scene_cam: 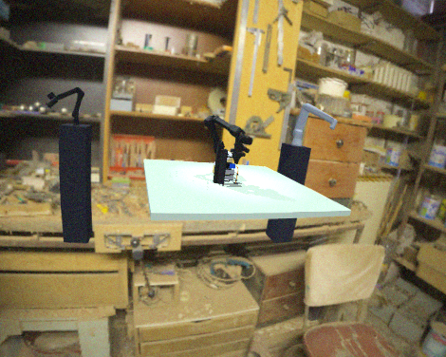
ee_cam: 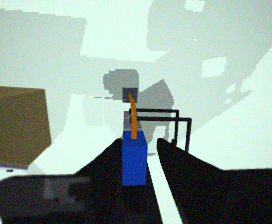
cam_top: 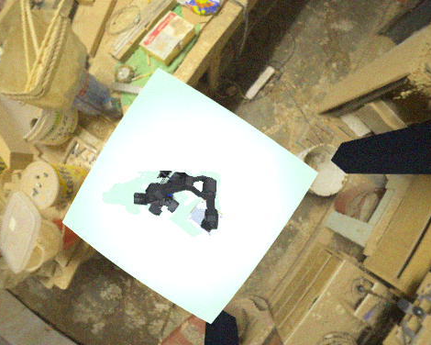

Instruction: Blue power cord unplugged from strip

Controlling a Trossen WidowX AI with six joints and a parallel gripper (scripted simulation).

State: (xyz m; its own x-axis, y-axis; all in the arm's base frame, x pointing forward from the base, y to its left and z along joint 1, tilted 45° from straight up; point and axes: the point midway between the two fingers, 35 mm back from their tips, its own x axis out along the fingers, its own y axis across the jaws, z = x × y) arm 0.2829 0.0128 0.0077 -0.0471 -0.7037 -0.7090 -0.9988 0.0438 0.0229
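My gripper tip is now 50 mm to the left of the blue plug and 10 mm above it.
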